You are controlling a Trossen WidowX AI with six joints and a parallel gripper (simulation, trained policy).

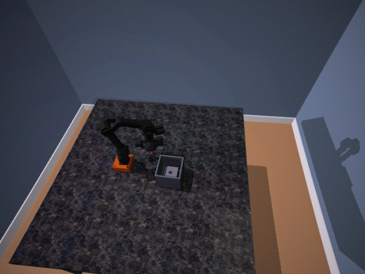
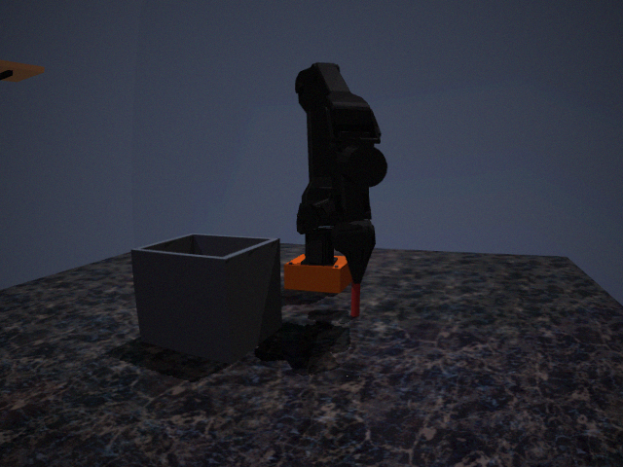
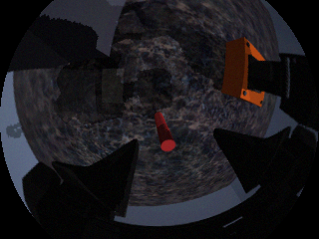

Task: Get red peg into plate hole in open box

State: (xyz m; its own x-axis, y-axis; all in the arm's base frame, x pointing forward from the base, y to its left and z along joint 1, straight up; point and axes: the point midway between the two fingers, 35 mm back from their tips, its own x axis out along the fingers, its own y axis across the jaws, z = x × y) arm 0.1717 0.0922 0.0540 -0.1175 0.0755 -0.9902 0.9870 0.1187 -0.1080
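The red peg is 10 mm ahead of my gripper tip and 30 mm below it. The rest, counted from my gripper tip: plate (160 mm ahead, 190 mm to the right, 20 mm below).
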